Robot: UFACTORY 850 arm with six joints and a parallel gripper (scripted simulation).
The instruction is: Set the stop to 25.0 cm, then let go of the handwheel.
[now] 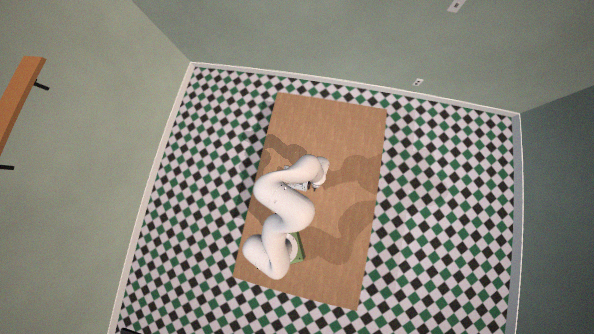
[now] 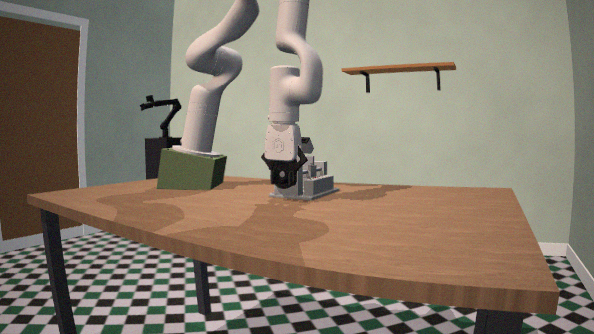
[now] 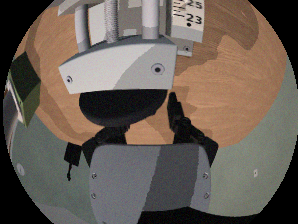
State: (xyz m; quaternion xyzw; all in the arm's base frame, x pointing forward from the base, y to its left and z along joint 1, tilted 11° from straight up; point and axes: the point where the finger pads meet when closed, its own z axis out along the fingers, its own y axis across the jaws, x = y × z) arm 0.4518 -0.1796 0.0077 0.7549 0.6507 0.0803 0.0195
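Right now my hand is 2 cm to the right of the handwheel.
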